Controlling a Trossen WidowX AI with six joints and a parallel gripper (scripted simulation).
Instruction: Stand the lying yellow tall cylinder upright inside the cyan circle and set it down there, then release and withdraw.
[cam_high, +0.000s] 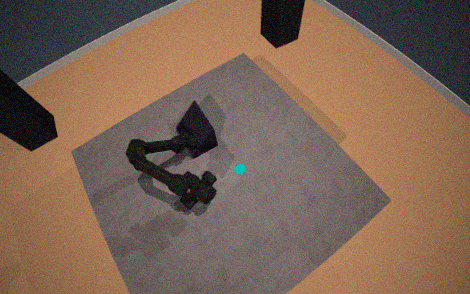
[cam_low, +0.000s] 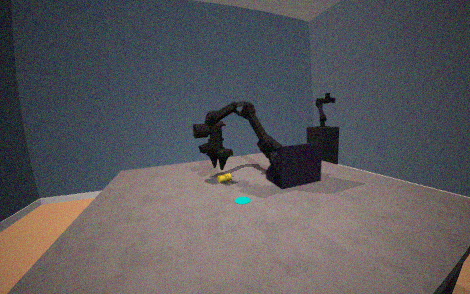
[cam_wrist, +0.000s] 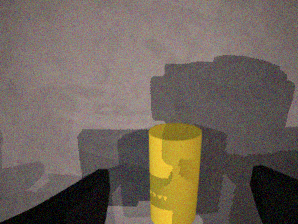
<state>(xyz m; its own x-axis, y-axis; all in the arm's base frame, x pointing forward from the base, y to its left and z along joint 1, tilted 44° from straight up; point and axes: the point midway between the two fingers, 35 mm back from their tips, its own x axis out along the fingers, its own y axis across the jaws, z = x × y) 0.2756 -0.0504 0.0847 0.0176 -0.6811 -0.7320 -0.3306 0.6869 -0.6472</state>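
Right now the yellow tall cylinder is 3 cm behind my gripper tip, 1 cm to the right of it and 5 cm below it. Also, from my gripper tip: cyan circle (4 cm behind, 24 cm to the left, 7 cm below).
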